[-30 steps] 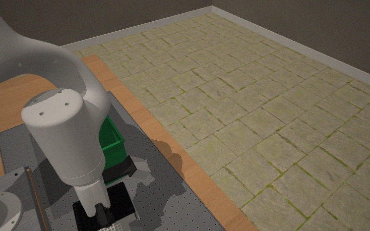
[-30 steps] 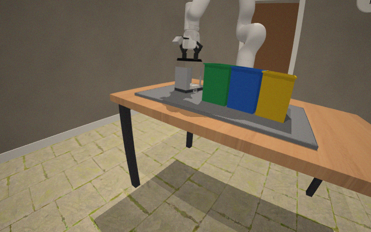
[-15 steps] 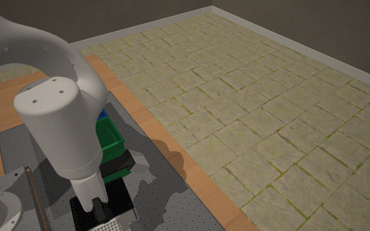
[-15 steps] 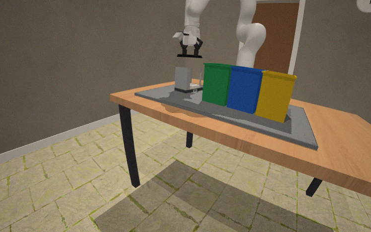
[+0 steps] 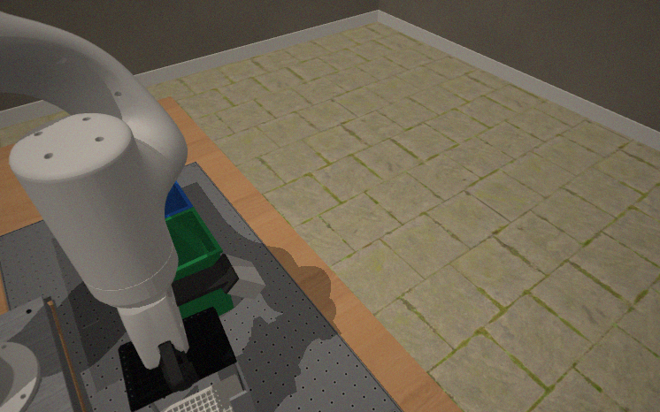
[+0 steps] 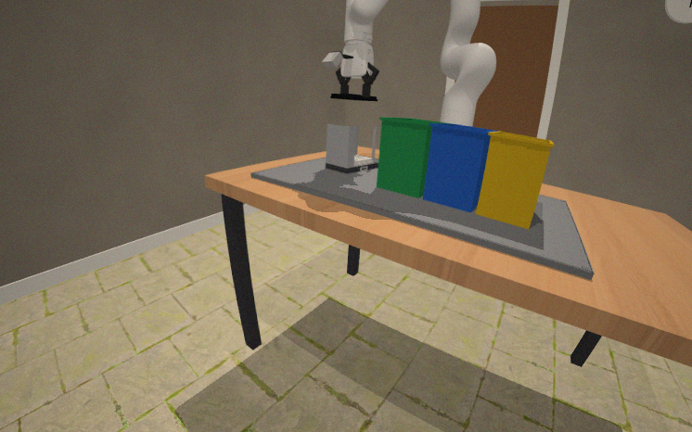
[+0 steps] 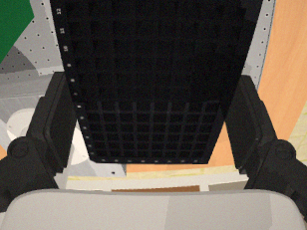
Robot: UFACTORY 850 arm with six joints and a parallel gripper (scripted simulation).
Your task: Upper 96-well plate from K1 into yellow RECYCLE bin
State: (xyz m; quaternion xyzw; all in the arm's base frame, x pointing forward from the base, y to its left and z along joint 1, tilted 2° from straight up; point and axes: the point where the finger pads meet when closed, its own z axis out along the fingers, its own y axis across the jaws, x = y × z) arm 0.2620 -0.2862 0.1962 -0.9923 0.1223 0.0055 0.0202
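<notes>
The yellow bin is 11 cm ahead of my hand, 49 cm to the left of it and 15 cm below it. Also, from my hand: green bin 8 cm ahead, 23 cm to the left, 15 cm below; white plate 21 cm below; black 96-well plate 1 cm below.
</notes>
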